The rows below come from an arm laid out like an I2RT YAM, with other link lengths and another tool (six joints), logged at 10 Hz.
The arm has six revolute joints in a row. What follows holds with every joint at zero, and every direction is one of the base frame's.
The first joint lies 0.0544 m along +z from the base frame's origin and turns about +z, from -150 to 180 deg.
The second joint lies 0.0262 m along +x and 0.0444 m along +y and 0.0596 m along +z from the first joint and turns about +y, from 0 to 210 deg.
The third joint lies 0.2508 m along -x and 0.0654 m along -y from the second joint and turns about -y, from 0 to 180 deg.
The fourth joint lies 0.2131 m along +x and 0.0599 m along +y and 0.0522 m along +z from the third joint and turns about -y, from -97 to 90 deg.
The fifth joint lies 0.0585 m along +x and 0.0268 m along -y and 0.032 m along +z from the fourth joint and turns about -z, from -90 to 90 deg.
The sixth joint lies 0.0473 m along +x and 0.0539 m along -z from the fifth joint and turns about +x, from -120 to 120 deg.
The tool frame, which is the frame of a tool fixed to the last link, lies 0.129 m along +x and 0.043 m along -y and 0.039 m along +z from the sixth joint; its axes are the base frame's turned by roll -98.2, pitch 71.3 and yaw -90 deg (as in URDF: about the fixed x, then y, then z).
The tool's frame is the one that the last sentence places.
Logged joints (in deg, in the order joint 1, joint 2, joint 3, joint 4, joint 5, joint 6), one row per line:
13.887 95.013 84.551 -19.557 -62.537 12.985
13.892 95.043 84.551 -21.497 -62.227 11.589
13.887 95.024 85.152 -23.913 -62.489 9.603
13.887 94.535 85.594 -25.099 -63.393 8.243
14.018 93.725 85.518 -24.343 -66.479 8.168
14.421 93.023 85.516 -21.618 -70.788 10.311
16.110 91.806 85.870 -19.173 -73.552 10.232
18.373 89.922 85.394 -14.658 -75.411 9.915
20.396 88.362 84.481 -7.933 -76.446 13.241
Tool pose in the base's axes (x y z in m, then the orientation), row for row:
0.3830 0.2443 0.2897 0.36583 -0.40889 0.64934 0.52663
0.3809 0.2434 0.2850 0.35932 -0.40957 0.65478 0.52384
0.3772 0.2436 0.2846 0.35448 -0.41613 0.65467 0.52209
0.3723 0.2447 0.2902 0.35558 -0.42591 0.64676 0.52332
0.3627 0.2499 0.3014 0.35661 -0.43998 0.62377 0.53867
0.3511 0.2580 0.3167 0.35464 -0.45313 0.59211 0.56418
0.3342 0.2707 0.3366 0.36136 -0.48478 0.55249 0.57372
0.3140 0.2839 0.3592 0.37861 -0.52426 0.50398 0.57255
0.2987 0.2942 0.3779 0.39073 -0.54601 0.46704 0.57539
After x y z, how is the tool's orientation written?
As a quaternion, w x y z.
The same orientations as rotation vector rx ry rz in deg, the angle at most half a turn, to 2 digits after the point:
-60.23 95.64 77.57
-60.51 96.74 77.40
-61.63 96.95 77.32
-63.04 95.73 77.46
-65.09 92.28 79.69
-67.10 87.68 83.55
-71.56 81.55 84.69
-76.75 73.78 83.82
-79.48 67.99 83.76

